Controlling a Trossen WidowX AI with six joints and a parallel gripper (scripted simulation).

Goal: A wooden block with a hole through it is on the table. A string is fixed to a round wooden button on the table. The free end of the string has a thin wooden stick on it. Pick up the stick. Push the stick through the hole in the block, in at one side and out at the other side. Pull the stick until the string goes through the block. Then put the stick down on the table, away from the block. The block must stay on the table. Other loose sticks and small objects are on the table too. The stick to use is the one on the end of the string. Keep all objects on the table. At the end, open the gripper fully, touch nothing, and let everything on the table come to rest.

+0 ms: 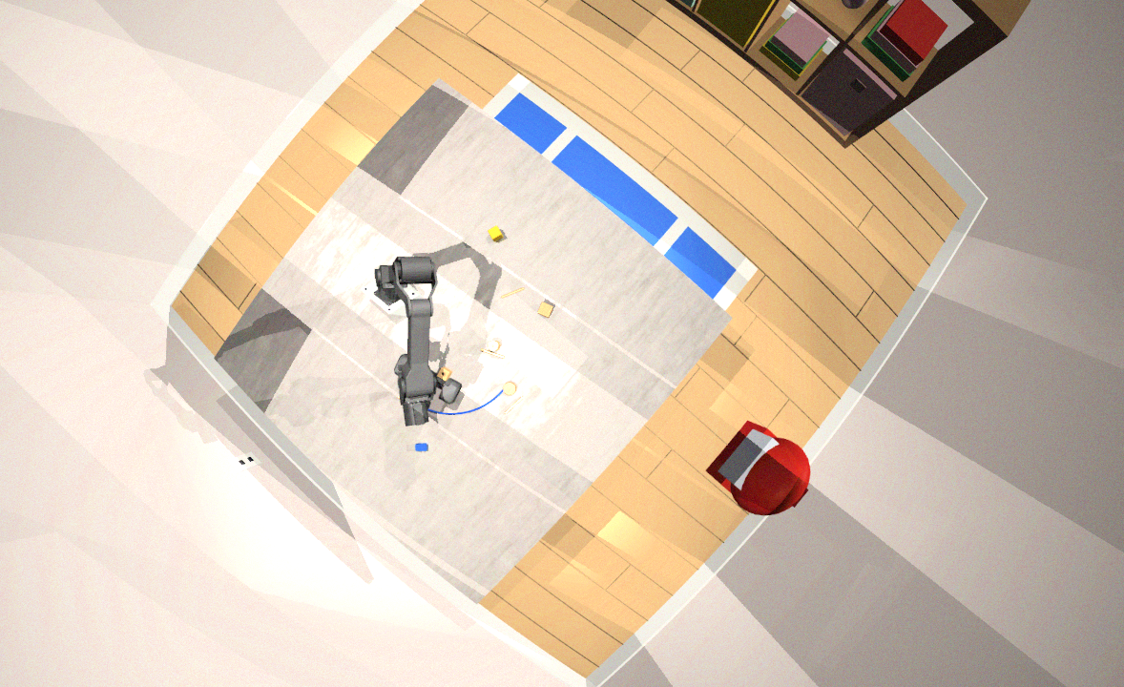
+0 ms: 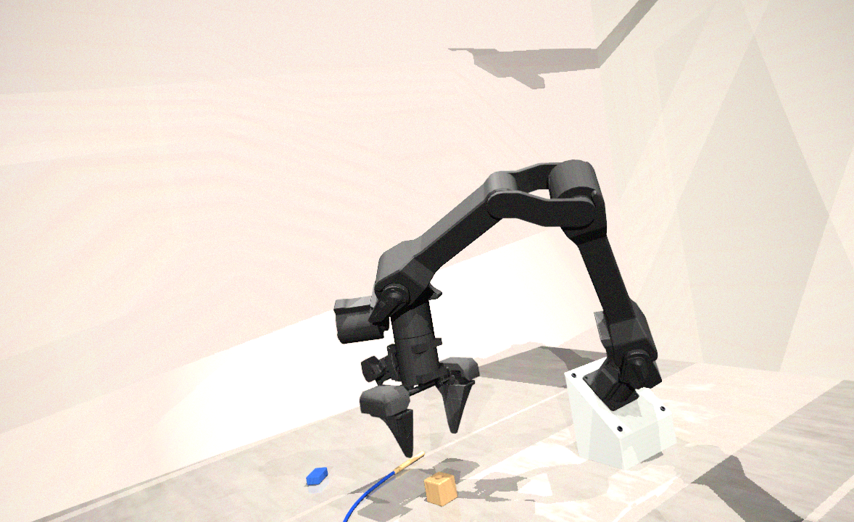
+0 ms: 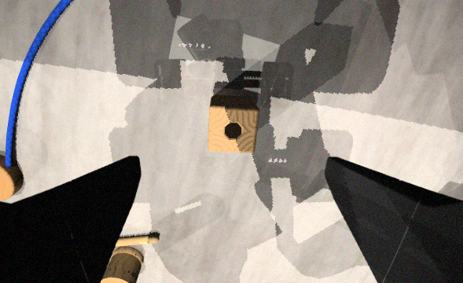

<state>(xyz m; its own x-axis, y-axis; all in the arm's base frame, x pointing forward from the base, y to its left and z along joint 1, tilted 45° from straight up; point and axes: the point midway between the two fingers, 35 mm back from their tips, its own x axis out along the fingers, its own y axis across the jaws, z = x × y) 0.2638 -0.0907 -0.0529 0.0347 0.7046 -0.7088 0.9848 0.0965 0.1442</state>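
My gripper tip is 70 mm short of the wooden cylinder, 160 mm to the right of it and 60 mm above it. Round my gripper tip: yellow cube 140 mm behind, 440 mm to the left, 60 mm below; then round button 190 mm ahead, 90 mm to the left, 70 mm below; then blue piece 70 mm ahead, 240 mm to the right, 70 mm below.
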